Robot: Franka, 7 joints.
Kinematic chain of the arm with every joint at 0, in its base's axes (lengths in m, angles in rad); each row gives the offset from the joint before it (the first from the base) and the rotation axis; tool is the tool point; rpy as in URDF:
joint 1: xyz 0 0 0.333 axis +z
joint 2: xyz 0 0 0 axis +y
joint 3: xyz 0 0 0.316 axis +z
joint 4: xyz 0.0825 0 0 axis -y
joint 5: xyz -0.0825 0 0.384 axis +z
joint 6: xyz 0 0 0 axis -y
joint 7: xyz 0.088 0 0 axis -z
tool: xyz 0 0 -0.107 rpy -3.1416 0 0
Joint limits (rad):
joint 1: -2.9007..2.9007
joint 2: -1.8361..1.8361
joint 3: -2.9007..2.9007
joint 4: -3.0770..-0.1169
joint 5: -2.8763..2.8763
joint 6: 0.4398..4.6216
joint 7: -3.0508..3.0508
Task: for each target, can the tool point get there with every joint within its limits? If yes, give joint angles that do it. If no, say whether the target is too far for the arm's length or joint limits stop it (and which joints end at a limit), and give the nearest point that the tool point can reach.
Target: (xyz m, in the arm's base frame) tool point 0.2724 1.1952 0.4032
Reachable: no: too far | nearest point 0.1903 0.8351 0.3820 | short by 0.370 m
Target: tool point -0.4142 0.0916 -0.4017
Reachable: no: joint limits stop it (at a limit: joint 1, joint 2) | nearest point -0.4005 0.0891 -0.3453 | short by 0.058 m
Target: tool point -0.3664 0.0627 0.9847
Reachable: yes | joints 1.6502 -0.0948 1.2392 -1.2697 0.1978 3.9799 1.6712
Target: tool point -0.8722 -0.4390 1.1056
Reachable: no: too far | nearest point -0.6009 -0.3025 0.8653 | short by 0.387 m
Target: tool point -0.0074 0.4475 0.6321
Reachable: yes | joints 0.6226 -0.2358 0.9170 -1.6543 -0.2106 1.0595 0.4748
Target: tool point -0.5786 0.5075 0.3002
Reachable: yes | joints 2.4472 1.0299 0.0652 -1.2587 0.3642 3.7349 -1.6550
